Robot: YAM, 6 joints.
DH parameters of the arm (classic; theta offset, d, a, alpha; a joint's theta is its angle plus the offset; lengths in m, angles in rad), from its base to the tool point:
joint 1: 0 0.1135 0.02 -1.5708
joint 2: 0 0 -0.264 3.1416
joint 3: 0.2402 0 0.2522 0
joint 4: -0.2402 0 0.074 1.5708
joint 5: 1.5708 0 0 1.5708
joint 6: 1.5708 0.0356 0 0
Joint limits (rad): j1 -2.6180..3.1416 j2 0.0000..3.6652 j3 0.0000..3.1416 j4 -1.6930..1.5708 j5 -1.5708..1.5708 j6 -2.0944..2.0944
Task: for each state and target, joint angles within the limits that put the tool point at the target. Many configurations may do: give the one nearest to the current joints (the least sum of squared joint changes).
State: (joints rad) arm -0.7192 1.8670 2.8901 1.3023 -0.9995 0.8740
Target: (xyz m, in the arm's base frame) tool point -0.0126 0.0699 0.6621
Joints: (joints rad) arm -0.9399 1.6418 3.0423 1.3637 -1.0599 0.8740
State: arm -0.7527 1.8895 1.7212 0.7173 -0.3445 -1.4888
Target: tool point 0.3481 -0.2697 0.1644
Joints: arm -0.6885 2.0325 1.1398 0.5862 -0.3714 -1.4888
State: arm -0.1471 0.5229 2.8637 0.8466 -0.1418 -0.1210
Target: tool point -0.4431 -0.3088 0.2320
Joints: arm 0.6152 0.4950 3.1416 1.1948 -0.0995 -0.1210
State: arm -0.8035 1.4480 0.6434 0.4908 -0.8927 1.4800
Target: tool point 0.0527 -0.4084 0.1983
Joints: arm -1.5027 1.8959 1.0758 0.5432 -0.7710 1.4800
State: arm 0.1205 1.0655 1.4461 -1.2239 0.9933 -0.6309
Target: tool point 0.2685 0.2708 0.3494
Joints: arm 0.8629 1.7779 1.7495 -0.8750 0.9015 -0.6309
